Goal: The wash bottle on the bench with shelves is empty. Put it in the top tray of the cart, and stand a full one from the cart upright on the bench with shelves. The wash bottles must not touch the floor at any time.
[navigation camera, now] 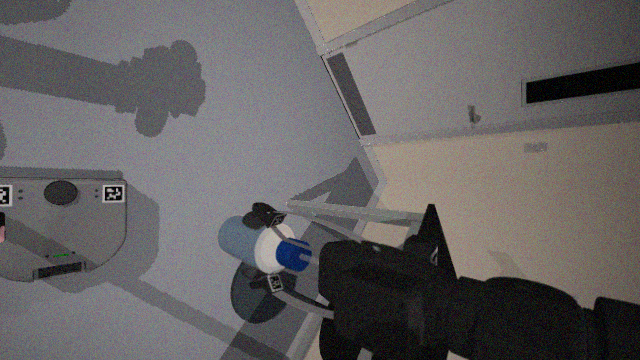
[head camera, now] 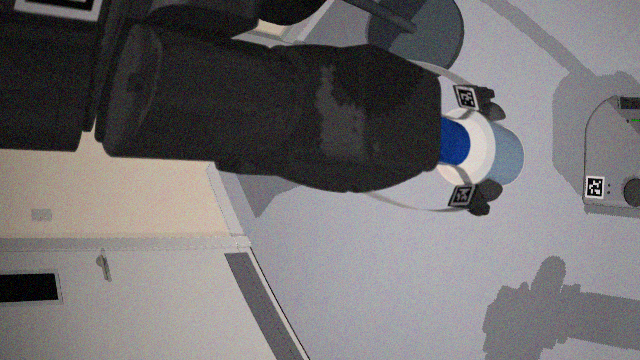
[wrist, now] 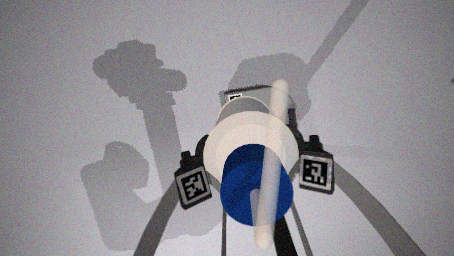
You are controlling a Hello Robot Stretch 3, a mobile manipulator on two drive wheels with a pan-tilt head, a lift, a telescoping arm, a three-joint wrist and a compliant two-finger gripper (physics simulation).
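Seen in the pictures: gripper, fingertip midpoint: (navigation camera: 249, 242) (head camera: 491, 152); robot's base, link origin: (navigation camera: 61, 191) (head camera: 633, 190).
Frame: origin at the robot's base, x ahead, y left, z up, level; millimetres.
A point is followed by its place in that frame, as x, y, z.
Observation:
A wash bottle (head camera: 509, 155) @[-19, -154, 968] (navigation camera: 237, 240) @[-15, -155, 967] (wrist: 255, 187), with a blue cap, a white shoulder, a pale blue-grey body and a white spout tube, is in my gripper (head camera: 491, 150) @[-21, -176, 961] (navigation camera: 257, 250) @[-21, -176, 961] (wrist: 248, 147) @[-21, -176, 961]. The two fingers are shut on it at both sides around the shoulder, and it hangs above the floor. Its fill level cannot be told. The arm hides part of the cap in the head view. A corner of a black-topped bench (navigation camera: 434, 240) @[-183, -1117, 911] with grey rails shows behind the wrist in the navigation view; its shelves are hidden. The cart does not show.
A round, dark blue-grey stool seat (head camera: 440, 40) (navigation camera: 250, 305) is near the gripper, beyond it in the head view. A pale door (head camera: 150, 305) @[648, -1655, 723] (navigation camera: 425, 80) @[713, -1591, 680] with a dark window stands in the beige wall (head camera: 125, 195) @[200, -2119, 689] (navigation camera: 500, 200) @[-56, -2148, 1030]. My base (head camera: 607, 150) @[-104, -94, 160] (navigation camera: 95, 220) @[-90, -83, 160] is on the floor.

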